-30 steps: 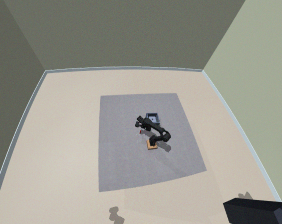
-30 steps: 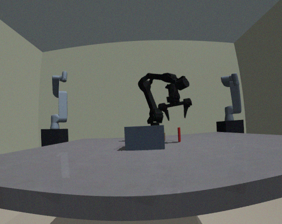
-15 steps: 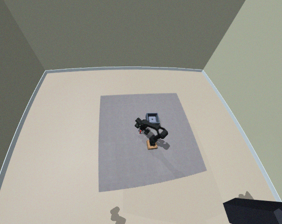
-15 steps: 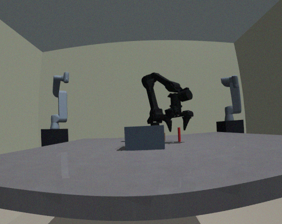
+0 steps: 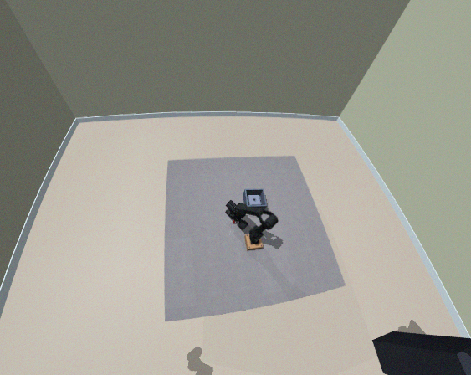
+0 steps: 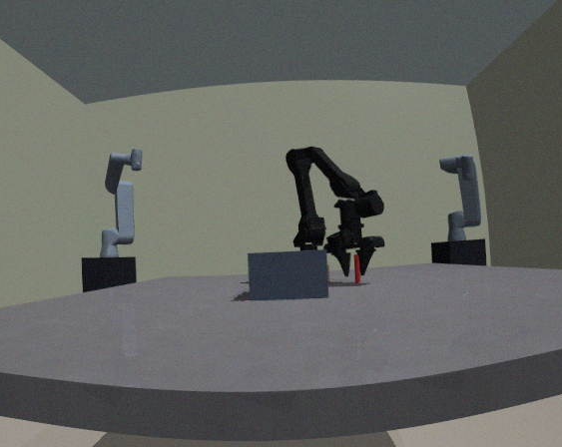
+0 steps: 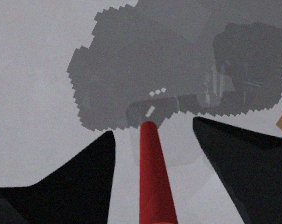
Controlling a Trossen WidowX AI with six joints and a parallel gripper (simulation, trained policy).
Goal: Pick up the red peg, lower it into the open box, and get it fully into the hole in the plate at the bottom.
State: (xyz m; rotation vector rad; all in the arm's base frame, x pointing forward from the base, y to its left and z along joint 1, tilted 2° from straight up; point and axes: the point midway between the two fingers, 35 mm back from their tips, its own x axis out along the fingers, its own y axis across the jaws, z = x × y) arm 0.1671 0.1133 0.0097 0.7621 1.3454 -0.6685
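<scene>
The plate is 16 cm ahead of my gripper tip, 18 cm to the right of it and 3 cm above it. From my gripper tip the other things lie so: red peg (1 cm to the left, 2 cm above); then grey-blue box (16 cm ahead, 18 cm to the right, 1 cm above).
</scene>
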